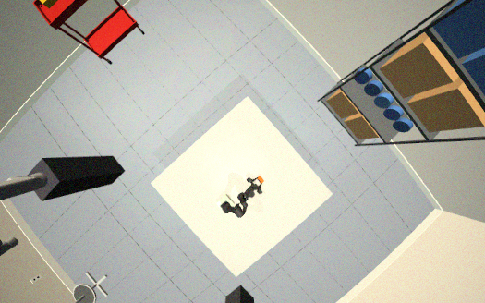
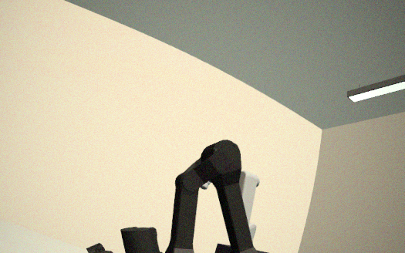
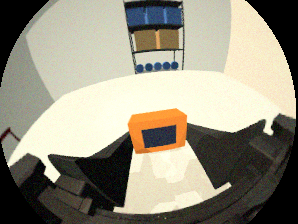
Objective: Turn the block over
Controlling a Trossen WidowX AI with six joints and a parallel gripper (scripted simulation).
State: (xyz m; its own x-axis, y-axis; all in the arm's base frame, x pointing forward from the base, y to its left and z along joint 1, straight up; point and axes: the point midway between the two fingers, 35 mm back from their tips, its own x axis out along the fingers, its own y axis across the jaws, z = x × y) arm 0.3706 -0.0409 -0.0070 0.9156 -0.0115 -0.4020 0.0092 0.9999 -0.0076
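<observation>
The orange block lies 10 mm behind my gripper tip.
</observation>
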